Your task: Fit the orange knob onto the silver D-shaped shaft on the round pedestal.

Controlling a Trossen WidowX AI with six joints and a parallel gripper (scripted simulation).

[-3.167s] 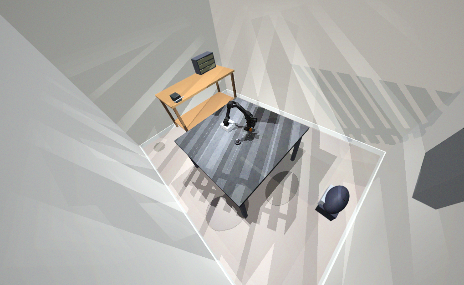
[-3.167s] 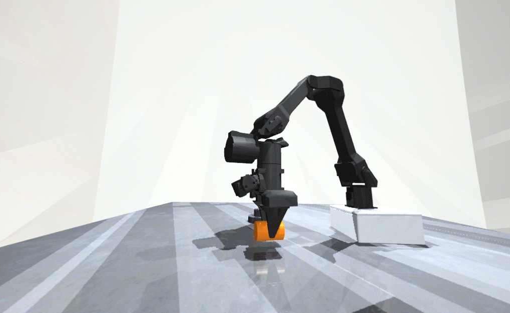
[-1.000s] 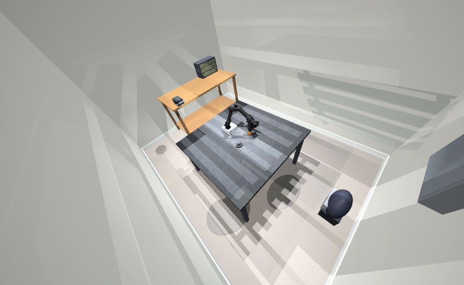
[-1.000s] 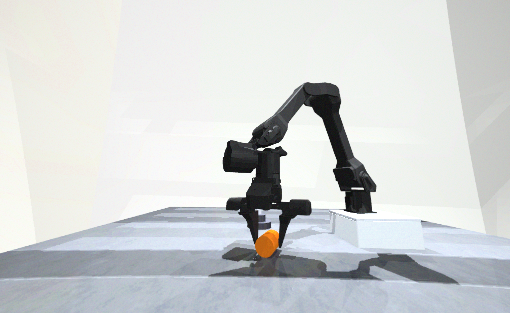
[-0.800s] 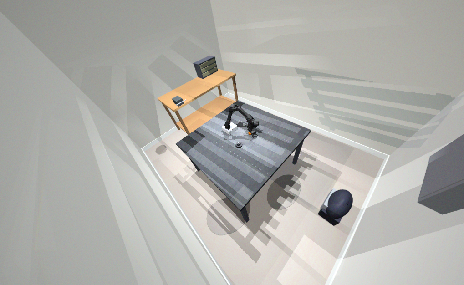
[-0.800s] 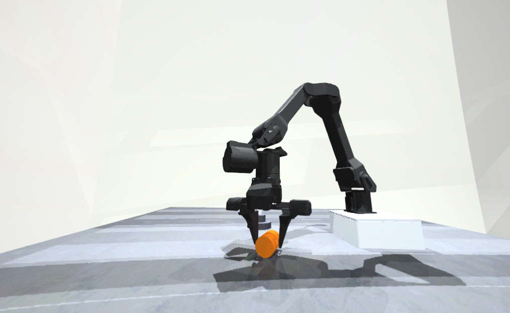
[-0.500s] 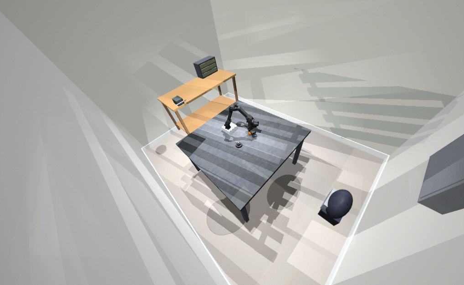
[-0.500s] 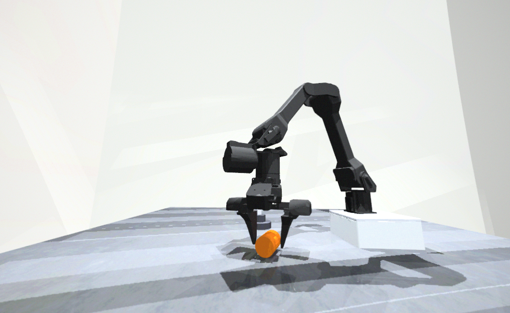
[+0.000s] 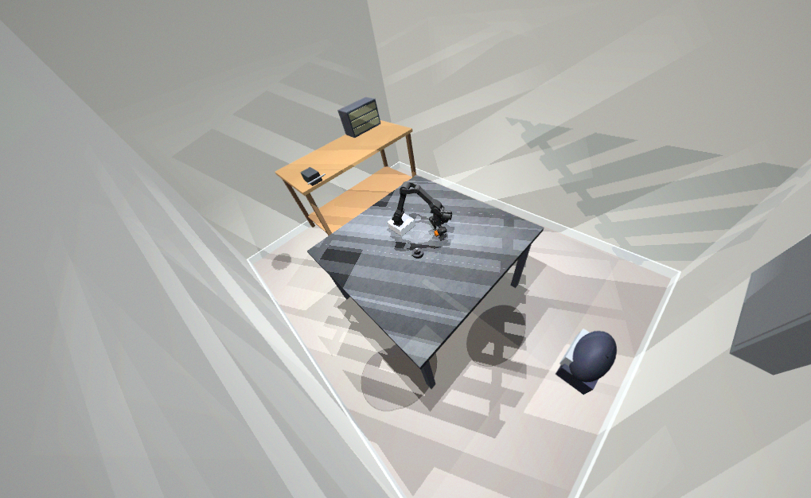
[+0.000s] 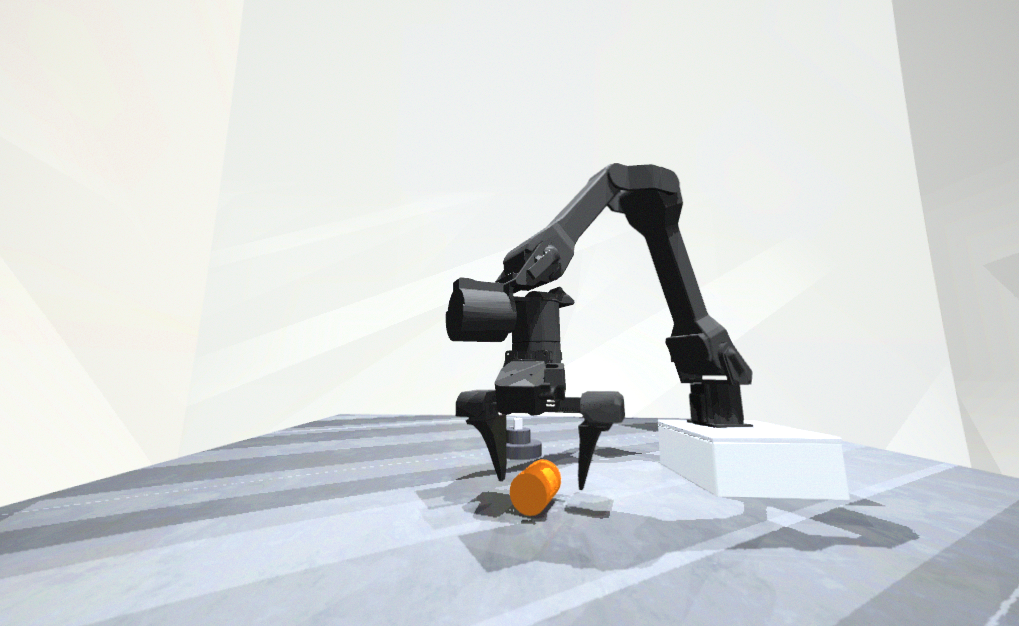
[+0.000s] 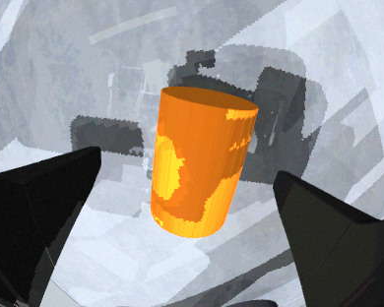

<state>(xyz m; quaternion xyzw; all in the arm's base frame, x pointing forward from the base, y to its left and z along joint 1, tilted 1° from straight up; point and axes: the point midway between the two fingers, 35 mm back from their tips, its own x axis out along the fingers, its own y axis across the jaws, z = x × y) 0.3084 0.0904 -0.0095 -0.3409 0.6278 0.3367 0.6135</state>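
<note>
Now: gripper tip 1 cm short of the orange knob and 1 cm to the right of it. Also, from my gripper tip: round pedestal 3 cm behind, 24 cm to the right, 1 cm above.
</note>
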